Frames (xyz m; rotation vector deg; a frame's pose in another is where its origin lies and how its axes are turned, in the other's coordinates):
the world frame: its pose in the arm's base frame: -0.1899 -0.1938 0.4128 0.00 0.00 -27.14
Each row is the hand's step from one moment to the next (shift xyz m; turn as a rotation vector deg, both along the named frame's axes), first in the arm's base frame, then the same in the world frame.
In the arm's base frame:
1: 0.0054 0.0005 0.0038 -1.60 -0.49 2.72
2: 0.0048 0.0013 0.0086 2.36 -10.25 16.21
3: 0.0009 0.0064 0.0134 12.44 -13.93 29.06
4: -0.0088 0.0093 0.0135 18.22 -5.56 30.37
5: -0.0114 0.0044 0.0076 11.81 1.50 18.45
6: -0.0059 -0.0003 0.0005 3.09 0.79 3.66
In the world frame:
1: 0.0046 0.0029 0.0038 -1.20 -1.17 2.72
2: 0.0037 0.0033 0.0086 6.78 -8.04 16.21
3: -0.0021 0.0061 0.0134 17.42 -6.72 29.06
4: -0.0121 0.0043 0.0135 18.75 3.36 30.37
5: -0.0122 -0.0013 0.0076 9.83 6.72 18.45
6: -0.0051 -0.0030 0.0005 2.39 2.11 3.66

